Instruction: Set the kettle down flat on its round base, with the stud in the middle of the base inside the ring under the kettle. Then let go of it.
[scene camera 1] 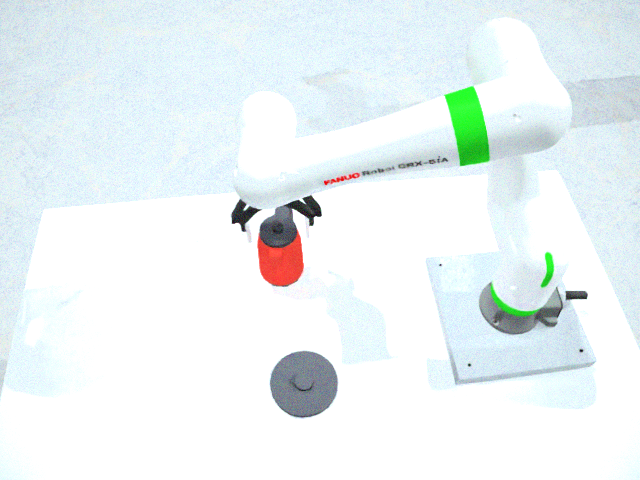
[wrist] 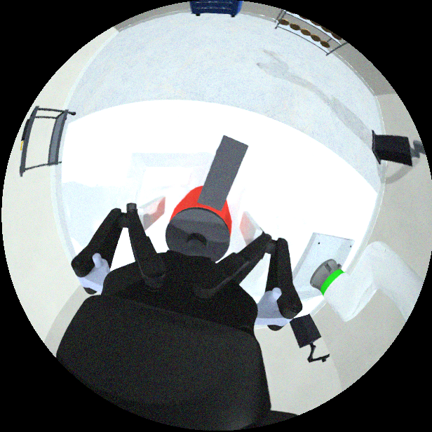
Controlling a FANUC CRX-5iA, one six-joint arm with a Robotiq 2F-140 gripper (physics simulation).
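Note:
The red kettle [scene camera 1: 280, 264] [wrist: 186, 204] with a dark grey lid stands upright on the white table. Its grey handle [scene camera 1: 283, 212] [wrist: 223, 172] points toward the far side. My gripper [scene camera 1: 278, 230] [wrist: 202, 211] is open, with one pale finger pad on each side of the kettle's upper part. Gaps show between the pads and the kettle in the wrist view. The round dark grey base [scene camera 1: 287, 396] lies flat on the table, nearer the scene camera than the kettle, with its stud [scene camera 1: 303, 381] uncovered. The base does not show in the wrist view. The ring under the kettle is hidden.
The robot's mounting plate [scene camera 1: 447, 333] [wrist: 320, 245] is on the right part of the table. The arm reaches over the table's far side. Beyond the table, the wrist view shows a dark-framed cart [wrist: 57, 137], a blue container [wrist: 216, 7] and a black box [wrist: 393, 149].

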